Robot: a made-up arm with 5 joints. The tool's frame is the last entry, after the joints. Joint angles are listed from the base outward.
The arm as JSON. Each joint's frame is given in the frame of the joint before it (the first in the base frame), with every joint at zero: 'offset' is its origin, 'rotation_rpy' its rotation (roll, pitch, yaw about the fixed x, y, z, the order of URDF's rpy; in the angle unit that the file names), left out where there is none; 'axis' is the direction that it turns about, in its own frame. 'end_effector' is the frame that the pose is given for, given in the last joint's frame.
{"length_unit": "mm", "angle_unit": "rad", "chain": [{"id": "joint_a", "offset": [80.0, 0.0, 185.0], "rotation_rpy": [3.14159, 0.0, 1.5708], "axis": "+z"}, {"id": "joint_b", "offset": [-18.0, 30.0, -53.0], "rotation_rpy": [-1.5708, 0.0, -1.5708], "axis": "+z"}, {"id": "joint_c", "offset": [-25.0, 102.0, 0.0], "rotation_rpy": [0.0, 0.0, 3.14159], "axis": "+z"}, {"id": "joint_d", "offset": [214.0, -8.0, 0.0], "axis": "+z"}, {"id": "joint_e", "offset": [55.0, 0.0, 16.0], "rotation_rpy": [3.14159, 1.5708, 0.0], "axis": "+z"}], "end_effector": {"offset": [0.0, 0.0, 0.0], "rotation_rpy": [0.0, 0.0, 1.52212]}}
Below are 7 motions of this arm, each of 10 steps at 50 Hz.
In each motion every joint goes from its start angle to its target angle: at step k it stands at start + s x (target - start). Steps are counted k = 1, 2, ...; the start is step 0. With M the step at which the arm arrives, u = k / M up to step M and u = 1 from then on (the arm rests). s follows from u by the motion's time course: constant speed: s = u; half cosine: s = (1 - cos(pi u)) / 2; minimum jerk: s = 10 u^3 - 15 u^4 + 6 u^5.
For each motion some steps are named. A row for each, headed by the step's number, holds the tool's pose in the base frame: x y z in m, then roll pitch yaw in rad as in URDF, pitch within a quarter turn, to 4 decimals.
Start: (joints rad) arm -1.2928 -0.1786 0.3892 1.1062 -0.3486
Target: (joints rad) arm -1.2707 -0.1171 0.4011 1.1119 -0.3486
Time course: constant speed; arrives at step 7
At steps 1, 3, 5, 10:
1: 0.1544 0.2504 0.2502 0.0955 -0.2235 0.8817
3: 0.1559 0.2497 0.2454 0.0863 -0.2027 0.8773
5: 0.1574 0.2488 0.2406 0.0773 -0.1819 0.8727
10: 0.1588 0.2479 0.2358 0.0683 -0.1612 0.8679

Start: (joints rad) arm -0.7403 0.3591 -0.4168 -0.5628 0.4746
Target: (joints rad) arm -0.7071 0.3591 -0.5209 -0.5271 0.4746
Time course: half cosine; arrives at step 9
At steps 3, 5, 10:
3: 0.3387 0.2298 0.3833 -2.6329 -0.8209 -3.0608
5: 0.3399 0.2257 0.3918 -2.6530 -0.8024 -3.0574
10: 0.3410 0.2204 0.4020 -2.6766 -0.7796 -3.0544

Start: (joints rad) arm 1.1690 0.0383 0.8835 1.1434 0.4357
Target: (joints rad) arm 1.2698 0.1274 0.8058 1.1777 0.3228
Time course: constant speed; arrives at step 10
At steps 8, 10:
8: 0.1325 -0.1642 0.1223 0.1700 0.5055 -0.9089
10: 0.1295 -0.1661 0.1216 0.1609 0.5179 -0.9530

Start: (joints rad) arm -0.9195 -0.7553 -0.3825 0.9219 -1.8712
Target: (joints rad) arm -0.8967 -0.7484 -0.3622 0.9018 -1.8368
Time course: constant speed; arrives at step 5
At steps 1, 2, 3, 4, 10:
1: 0.1522 0.0905 0.5383 1.7980 0.3341 -0.5802
2: 0.1533 0.0911 0.5379 1.7960 0.3275 -0.5869
3: 0.1545 0.0918 0.5374 1.7940 0.3208 -0.5935
4: 0.1557 0.0924 0.5369 1.7920 0.3142 -0.6001
10: 0.1568 0.0930 0.5364 1.7900 0.3076 -0.6067

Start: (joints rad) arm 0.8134 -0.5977 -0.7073 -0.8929 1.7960
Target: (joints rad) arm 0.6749 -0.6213 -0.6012 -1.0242 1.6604
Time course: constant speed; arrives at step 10
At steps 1, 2, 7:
1: 0.0861 -0.0091 0.5889 2.5160 -0.0960 0.6394
2: 0.0871 -0.0099 0.5882 2.5101 -0.0886 0.6647
7: 0.0925 -0.0135 0.5846 2.4819 -0.0501 0.7899

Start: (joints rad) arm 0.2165 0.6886 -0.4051 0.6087 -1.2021
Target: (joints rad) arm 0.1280 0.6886 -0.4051 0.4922 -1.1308
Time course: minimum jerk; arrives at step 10
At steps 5, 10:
5: 0.4331 -0.0635 0.2080 0.7048 -0.2362 -1.4746
10: 0.4379 -0.0481 0.2102 0.7558 -0.2758 -1.4175

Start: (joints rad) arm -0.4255 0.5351 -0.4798 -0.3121 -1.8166
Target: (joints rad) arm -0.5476 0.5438 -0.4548 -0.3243 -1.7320
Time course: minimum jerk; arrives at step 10
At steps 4, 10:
4: 0.4127 0.1644 0.3203 1.8296 0.2591 -1.0388
10: 0.3982 0.1917 0.3141 1.8112 0.2040 -0.9736

